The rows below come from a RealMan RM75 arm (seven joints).
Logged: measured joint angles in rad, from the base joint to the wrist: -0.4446, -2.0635, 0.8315, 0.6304, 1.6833, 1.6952, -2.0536; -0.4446, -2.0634, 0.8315, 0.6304, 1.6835, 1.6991, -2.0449; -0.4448, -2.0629, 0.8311, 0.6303, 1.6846, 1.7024, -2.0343; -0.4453, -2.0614, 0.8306, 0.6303, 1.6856, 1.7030, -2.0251; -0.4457, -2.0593, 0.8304, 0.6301, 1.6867, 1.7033, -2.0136; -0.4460, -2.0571, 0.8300, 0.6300, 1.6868, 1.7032, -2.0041; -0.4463, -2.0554, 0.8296, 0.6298, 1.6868, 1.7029, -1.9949; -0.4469, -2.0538, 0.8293, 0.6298, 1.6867, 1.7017, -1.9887; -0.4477, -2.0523, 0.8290, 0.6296, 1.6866, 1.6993, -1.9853; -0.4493, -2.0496, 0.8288, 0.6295, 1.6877, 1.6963, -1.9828; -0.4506, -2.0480, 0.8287, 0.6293, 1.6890, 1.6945, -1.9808; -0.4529, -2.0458, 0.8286, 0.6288, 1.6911, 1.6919, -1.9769; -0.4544, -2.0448, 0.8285, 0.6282, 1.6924, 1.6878, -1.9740; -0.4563, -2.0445, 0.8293, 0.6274, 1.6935, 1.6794, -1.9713; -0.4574, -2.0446, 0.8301, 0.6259, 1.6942, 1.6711, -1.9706; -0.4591, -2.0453, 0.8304, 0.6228, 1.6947, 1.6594, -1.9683; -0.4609, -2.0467, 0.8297, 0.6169, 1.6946, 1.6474, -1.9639; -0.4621, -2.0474, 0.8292, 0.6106, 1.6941, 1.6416, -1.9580; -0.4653, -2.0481, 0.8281, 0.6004, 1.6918, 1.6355, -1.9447; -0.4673, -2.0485, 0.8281, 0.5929, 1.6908, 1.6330, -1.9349; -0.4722, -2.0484, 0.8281, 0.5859, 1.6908, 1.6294, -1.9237; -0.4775, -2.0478, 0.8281, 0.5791, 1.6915, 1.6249, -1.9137
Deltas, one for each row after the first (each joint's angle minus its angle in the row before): 0.0000, 0.0001, 0.0000, 0.0000, 0.0002, 0.0039, 0.0087; -0.0002, 0.0005, -0.0004, -0.0001, 0.0011, 0.0033, 0.0106; -0.0005, 0.0015, -0.0005, 0.0000, 0.0010, 0.0006, 0.0092; -0.0004, 0.0021, -0.0002, -0.0002, 0.0011, 0.0003, 0.0115; -0.0003, 0.0022, -0.0004, -0.0001, 0.0001, -0.0001, 0.0095; -0.0003, 0.0017, -0.0004, -0.0002, 0.0000, -0.0003, 0.0092; -0.0006, 0.0016, -0.0003, 0.0000, -0.0001, -0.0012, 0.0062; -0.0008, 0.0015, -0.0003, -0.0002, -0.0001, -0.0024, 0.0034; -0.0016, 0.0027, -0.0002, -0.0001, 0.0011, -0.0030, 0.0025; -0.0013, 0.0016, -0.0001, -0.0002, 0.0013, -0.0018, 0.0020; -0.0023, 0.0022, -0.0001, -0.0005, 0.0021, -0.0026, 0.0039; -0.0015, 0.0010, -0.0001, -0.0006, 0.0013, -0.0041, 0.0029; -0.0019, 0.0003, 0.0008, -0.0008, 0.0011, -0.0084, 0.0027; -0.0011, -0.0001, 0.0008, -0.0015, 0.0007, -0.0083, 0.0007; -0.0017, -0.0007, 0.0003, -0.0031, 0.0005, -0.0117, 0.0023; -0.0018, -0.0014, -0.0007, -0.0059, -0.0001, -0.0120, 0.0044; -0.0012, -0.0007, -0.0005, -0.0063, -0.0005, -0.0058, 0.0059; -0.0032, -0.0007, -0.0011, -0.0102, -0.0023, -0.0061, 0.0133; -0.0020, -0.0004, 0.0000, -0.0075, -0.0010, -0.0025, 0.0098; -0.0049, 0.0001, 0.0000, -0.0070, 0.0000, -0.0036, 0.0112; -0.0053, 0.0006, 0.0000, -0.0068, 0.0007, -0.0045, 0.0100
